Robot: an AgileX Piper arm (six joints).
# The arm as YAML. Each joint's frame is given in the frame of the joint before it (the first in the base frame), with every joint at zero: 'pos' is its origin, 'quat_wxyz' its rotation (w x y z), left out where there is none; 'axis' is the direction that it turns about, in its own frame. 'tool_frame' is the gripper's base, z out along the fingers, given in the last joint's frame.
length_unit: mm
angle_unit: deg
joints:
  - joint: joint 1
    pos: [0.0, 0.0, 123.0]
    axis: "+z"
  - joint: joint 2
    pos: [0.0, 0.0, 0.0]
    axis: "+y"
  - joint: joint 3
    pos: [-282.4, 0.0, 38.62]
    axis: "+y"
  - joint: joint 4
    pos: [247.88, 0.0, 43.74]
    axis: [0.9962, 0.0, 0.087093]
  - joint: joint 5
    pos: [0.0, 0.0, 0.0]
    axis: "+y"
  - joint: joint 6
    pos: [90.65, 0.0, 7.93]
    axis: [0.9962, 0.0, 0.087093]
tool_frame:
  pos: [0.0, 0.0, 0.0]
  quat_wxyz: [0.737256, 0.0, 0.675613, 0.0]
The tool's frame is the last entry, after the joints.
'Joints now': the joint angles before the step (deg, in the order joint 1, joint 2, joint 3, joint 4, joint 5, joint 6). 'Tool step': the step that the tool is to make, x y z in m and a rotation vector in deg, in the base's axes. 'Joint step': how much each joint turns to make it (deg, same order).
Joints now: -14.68, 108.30, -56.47, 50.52, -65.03, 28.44
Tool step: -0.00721, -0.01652, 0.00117, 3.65, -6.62, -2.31
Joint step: -2.66, -0.01, -0.33, 0.39, 0.00, 7.17
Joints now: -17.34, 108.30, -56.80, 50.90, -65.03, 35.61
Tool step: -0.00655, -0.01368, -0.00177, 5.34, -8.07, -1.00
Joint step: -2.37, 0.00, 0.00, 0.09, 1.28, 9.65
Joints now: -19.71, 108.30, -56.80, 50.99, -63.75, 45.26
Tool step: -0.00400, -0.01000, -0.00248, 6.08, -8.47, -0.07
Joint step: -1.82, 0.00, -0.12, -0.01, 2.26, 10.27
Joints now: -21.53, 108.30, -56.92, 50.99, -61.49, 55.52
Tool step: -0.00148, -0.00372, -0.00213, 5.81, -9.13, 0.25
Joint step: -0.72, 0.00, 0.00, 0.14, 1.51, 10.69
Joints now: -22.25, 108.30, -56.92, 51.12, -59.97, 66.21
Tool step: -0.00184, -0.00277, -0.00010, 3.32, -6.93, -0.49
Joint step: -0.47, 0.00, 0.00, 0.15, 0.00, 7.61
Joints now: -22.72, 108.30, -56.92, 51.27, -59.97, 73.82
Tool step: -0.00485, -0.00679, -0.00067, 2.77, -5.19, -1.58
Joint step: -1.14, 0.00, 0.01, 0.74, 0.09, 5.50
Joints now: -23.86, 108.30, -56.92, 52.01, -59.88, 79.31
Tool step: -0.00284, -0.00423, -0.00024, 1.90, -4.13, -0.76
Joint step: -0.75, 0.00, 0.00, 0.12, 0.12, 4.49
